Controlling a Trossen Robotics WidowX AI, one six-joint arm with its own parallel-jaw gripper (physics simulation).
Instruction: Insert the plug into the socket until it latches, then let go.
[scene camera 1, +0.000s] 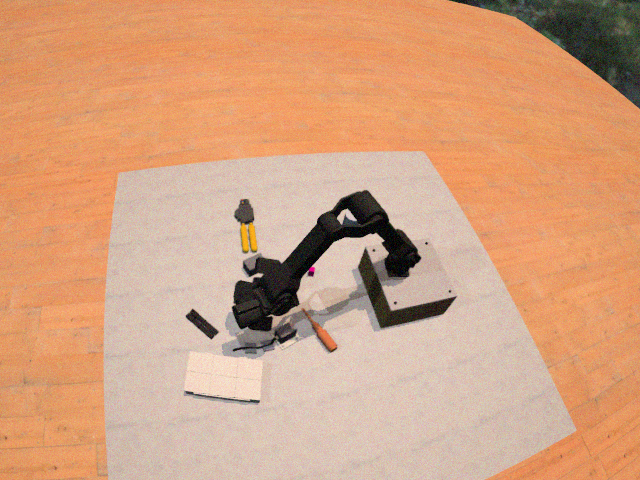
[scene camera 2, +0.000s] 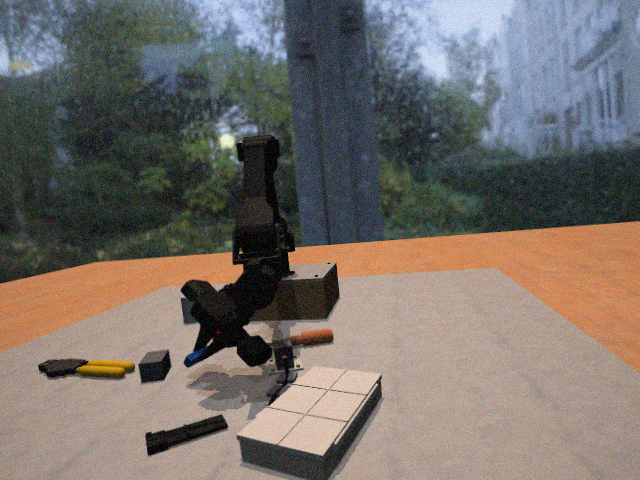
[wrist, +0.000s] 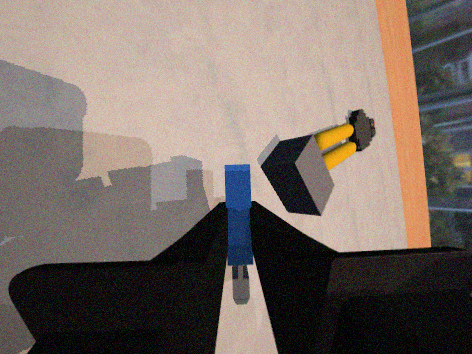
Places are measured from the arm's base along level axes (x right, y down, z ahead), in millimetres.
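Pixels of known places: gripper, fingertip midpoint: (scene camera 2: 197, 357) (wrist: 237, 209); arm's base at its link origin: (scene camera 1: 396, 267).
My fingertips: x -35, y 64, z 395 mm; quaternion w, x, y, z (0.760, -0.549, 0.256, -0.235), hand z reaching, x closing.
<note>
For each thing: its top centre in the pictures, then the offset to it from my fingertips. "*": a spot on its surface instead.
- blue plug at its top centre: (wrist: 255, 234) (scene camera 2: 201, 347) dx -4, dy -14, dz -10 mm
- plug's grey nose at a spot on its surface: (wrist: 241, 292) * dx -14, dy -9, dz -36 mm
- socket at its top centre: (scene camera 2: 282, 342) (scene camera 1: 284, 330) dx -127, dy -5, dz -77 mm
- dark block at its top centre: (wrist: 317, 175) (scene camera 2: 154, 356) (scene camera 1: 255, 261) dx +100, dy +5, dz +1 mm
- yellow-handled pliers at a spot on its surface: (wrist: 336, 147) (scene camera 2: 108, 367) (scene camera 1: 249, 238) * dx +204, dy +28, dz +20 mm
- orange screwdriver at its top centre: (scene camera 2: 295, 334) (scene camera 1: 318, 326) dx -107, dy +13, dz -170 mm
- white-topped box at its top centre: (scene camera 2: 317, 400) (scene camera 1: 223, 375) dx -256, dy +5, dz +81 mm
- black bar at its top centre: (scene camera 2: 186, 425) (scene camera 1: 201, 322) dx -97, dy +25, dz +147 mm
The blue plug (scene camera 2: 194, 357) (wrist: 238, 215) is between the fingertips of my gripper (scene camera 2: 200, 351) (wrist: 237, 209), which is shut on it. The plug's grey nose (wrist: 241, 292) points to the bottom of the wrist view. The gripper is tilted and holds the plug above the mat, left of the socket in scene camera 2. In scene camera 1 the arm hides the plug and fingertips. The socket (scene camera 1: 285, 332) (scene camera 2: 284, 356) is a small dark block on a white plate, with a black cable beside it. The socket does not show in the wrist view. Plug and socket are apart.
A dark block (scene camera 1: 251, 265) (scene camera 2: 155, 365) (wrist: 300, 175) and yellow-handled pliers (scene camera 1: 248, 236) (scene camera 2: 105, 368) (wrist: 336, 145) lie beyond the gripper. An orange screwdriver (scene camera 1: 324, 338) (scene camera 2: 315, 337) lies beside the socket. A white-topped box (scene camera 1: 223, 376) (scene camera 2: 310, 408) and black bar (scene camera 1: 201, 323) (scene camera 2: 186, 434) lie nearby.
</note>
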